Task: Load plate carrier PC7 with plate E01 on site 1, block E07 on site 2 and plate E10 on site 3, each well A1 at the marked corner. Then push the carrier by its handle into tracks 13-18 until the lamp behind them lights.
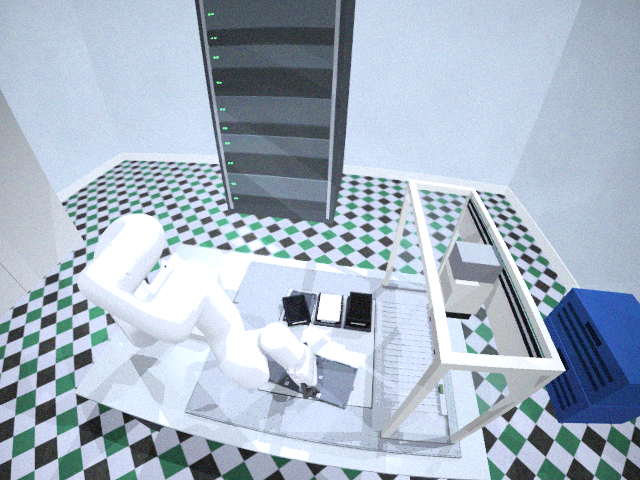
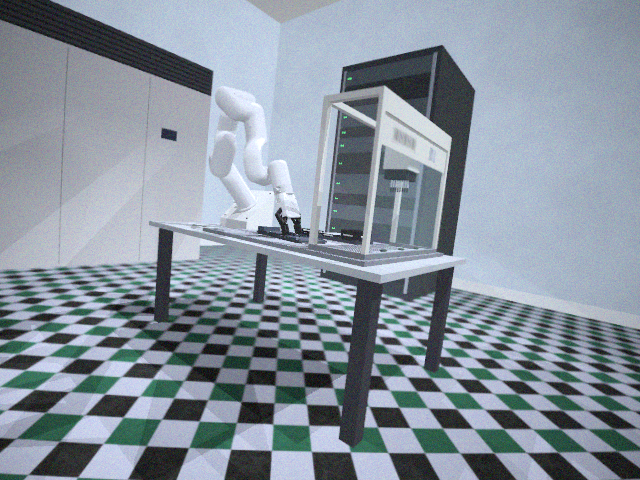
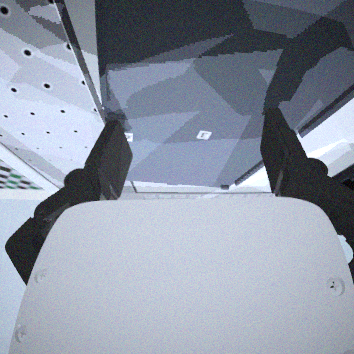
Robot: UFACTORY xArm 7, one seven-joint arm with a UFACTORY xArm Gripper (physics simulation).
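Pixels of known places: gripper, fingertip midpoint: [image 1: 314, 378] [image 2: 292, 234] [image 3: 192, 131]; arm's base, link origin: [image 2: 248, 203].
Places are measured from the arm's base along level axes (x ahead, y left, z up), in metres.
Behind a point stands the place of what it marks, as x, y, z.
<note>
The dark blue-grey plate carrier [image 1: 336, 382] {0.535, -0.188, -0.107} [image 3: 175, 160] {0.525, -0.196, -0.108} lies flat on the table, partly hidden by the arm and gripper; its sites show no plates where visible. A white site label [image 3: 204, 135] {0.486, -0.174, -0.107} shows on it. My gripper [image 1: 310, 393] [image 2: 291, 235] {0.467, -0.184, -0.098} [image 3: 192, 131] {0.467, -0.184, -0.098} is open and empty, low over the carrier, with a finger toward each long side. A black plate [image 1: 296, 310] {0.379, 0.059, -0.091} sits slightly turned, beside a white plate [image 1: 329, 308] {0.497, 0.082, -0.092} and a taller black block [image 1: 359, 310] {0.603, 0.064, -0.067}, in a row behind the carrier. Their labels are unreadable. The carrier's handle is not discernible.
The grooved track deck [image 1: 405, 335] {0.774, 0.003, -0.118} lies right of the carrier, under an open cream frame [image 1: 439, 330] {0.673, -0.285, 0.361} [image 2: 378, 170] {0.879, -0.343, 0.135}. A small green spot [image 1: 440, 388] shows at its far right. A grey pipetting head [image 1: 475, 260] {0.812, -0.088, 0.341} hangs inside the frame. A perforated plate [image 3: 35, 100] {0.450, -0.286, -0.118} borders the carrier.
</note>
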